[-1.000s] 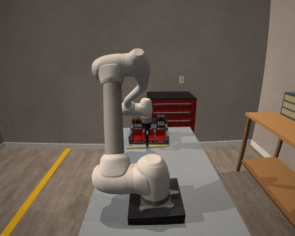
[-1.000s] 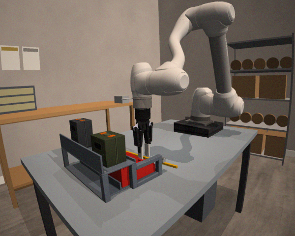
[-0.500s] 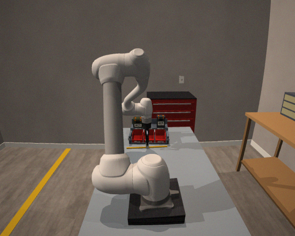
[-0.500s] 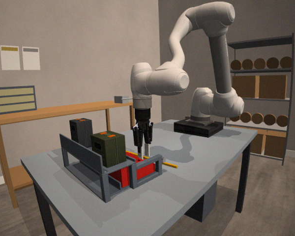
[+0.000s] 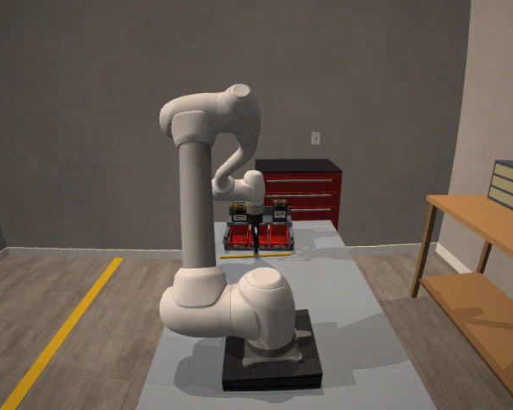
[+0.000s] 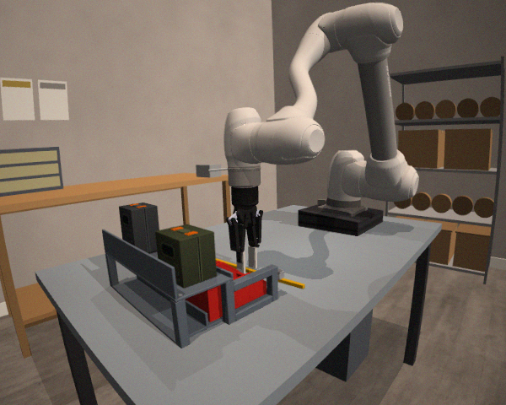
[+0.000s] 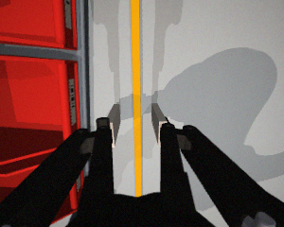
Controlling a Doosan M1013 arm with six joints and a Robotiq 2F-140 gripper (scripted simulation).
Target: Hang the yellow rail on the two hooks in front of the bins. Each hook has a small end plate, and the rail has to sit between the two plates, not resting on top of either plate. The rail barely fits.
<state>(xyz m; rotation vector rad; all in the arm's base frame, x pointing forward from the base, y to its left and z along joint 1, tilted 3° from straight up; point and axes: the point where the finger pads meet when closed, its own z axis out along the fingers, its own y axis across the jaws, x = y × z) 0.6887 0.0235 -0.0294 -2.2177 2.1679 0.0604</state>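
Right now the yellow rail is 3 cm below my hand. The rest, counted from my hand: green box 27 cm ahead, 8 cm to the left, 11 cm above; dark box 24 cm ahead, 15 cm to the right, 12 cm above.
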